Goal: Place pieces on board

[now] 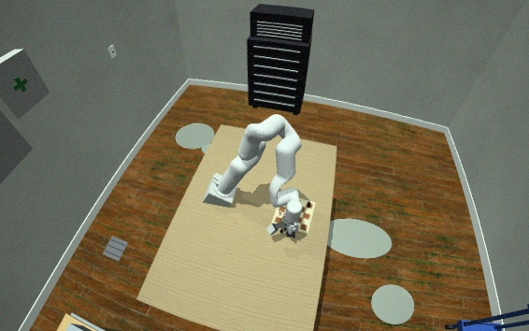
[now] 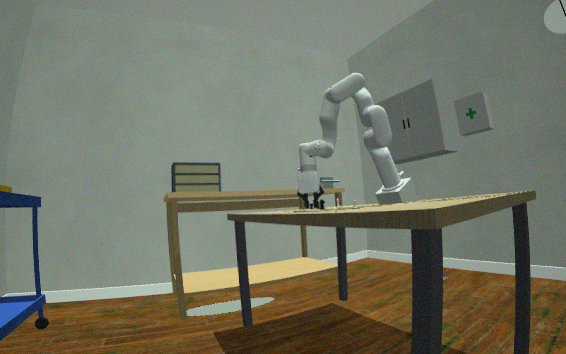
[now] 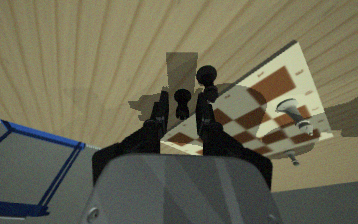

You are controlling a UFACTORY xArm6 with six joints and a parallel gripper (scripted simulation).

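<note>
The black chess piece lies 10 mm below my hand. Round my hand: chessboard: 140 mm to the left, 30 mm below; white pawn: 40 mm behind, 280 mm to the left, 20 mm below.
</note>
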